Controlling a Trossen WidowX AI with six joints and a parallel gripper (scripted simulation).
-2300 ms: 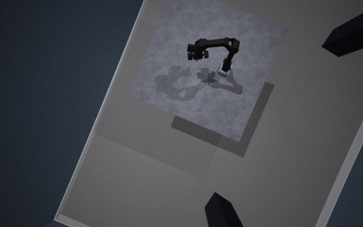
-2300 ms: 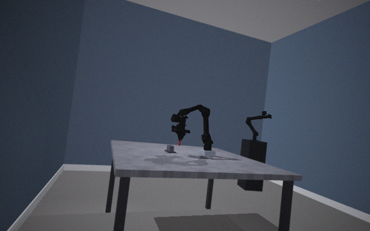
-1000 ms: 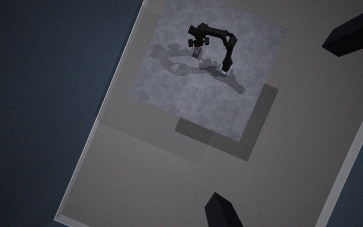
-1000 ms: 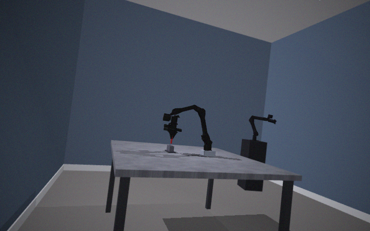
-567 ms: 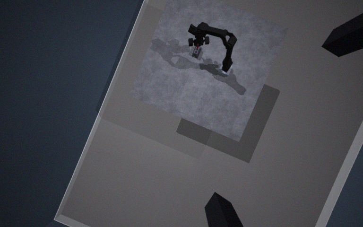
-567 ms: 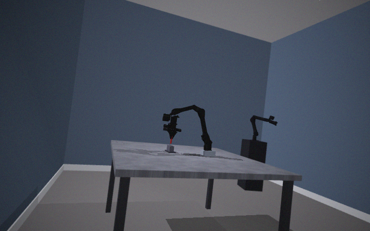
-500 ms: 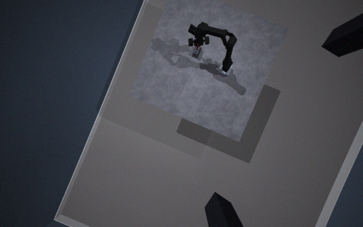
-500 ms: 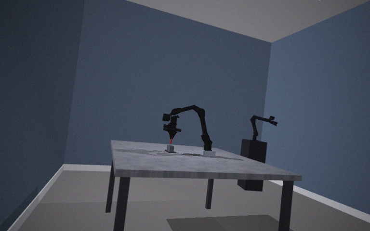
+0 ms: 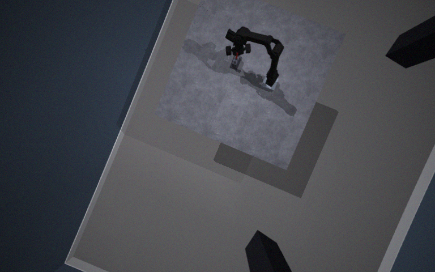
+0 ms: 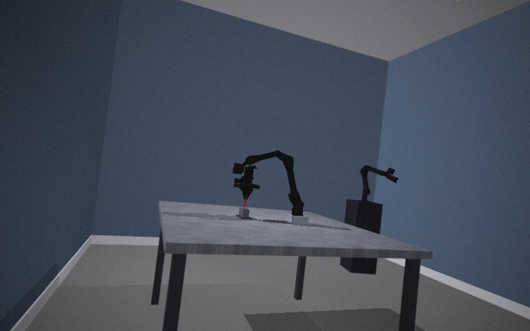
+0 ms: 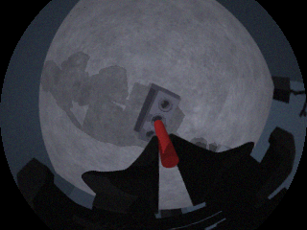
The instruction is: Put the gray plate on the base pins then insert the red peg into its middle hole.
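The red peg is right at my gripper tip. Also, from my gripper tip: gray plate: 7 cm below; then dark base: 11 cm below.
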